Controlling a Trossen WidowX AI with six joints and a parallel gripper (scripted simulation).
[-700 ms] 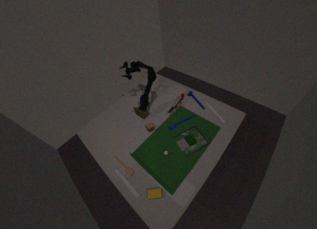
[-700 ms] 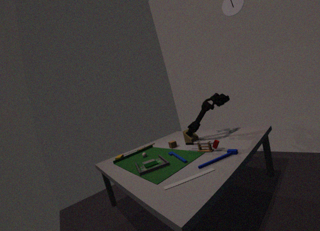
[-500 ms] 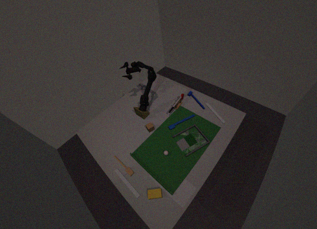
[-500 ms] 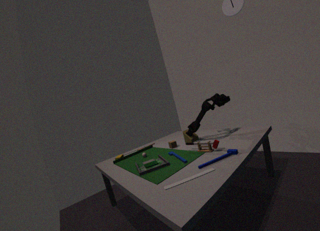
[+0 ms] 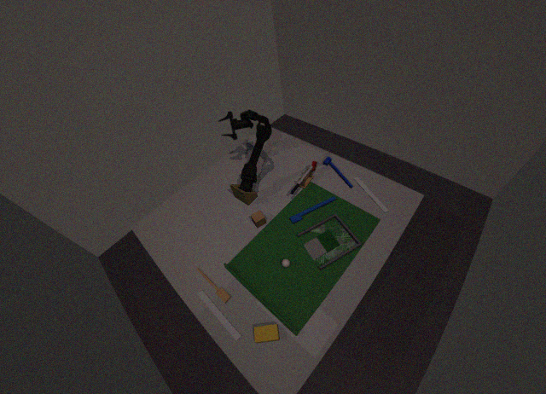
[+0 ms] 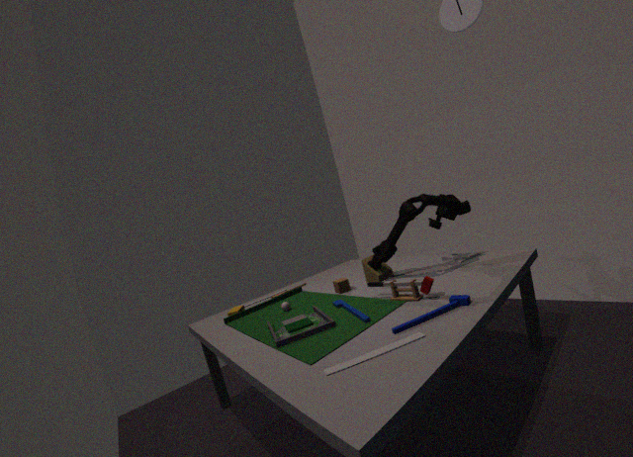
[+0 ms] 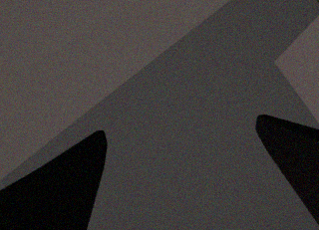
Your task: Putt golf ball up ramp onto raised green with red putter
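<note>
The red putter is 61 cm ahead of my gripper tip, 22 cm below it and 5 cm to the left of it. From my gripper tip the other things lie so: wooden stand (62 cm ahead, 24 cm below, 6 cm to the left); then blue putter (76 cm ahead, 26 cm below, 23 cm to the left); then brown cube (53 cm ahead, 34 cm to the right, 25 cm below).
</note>
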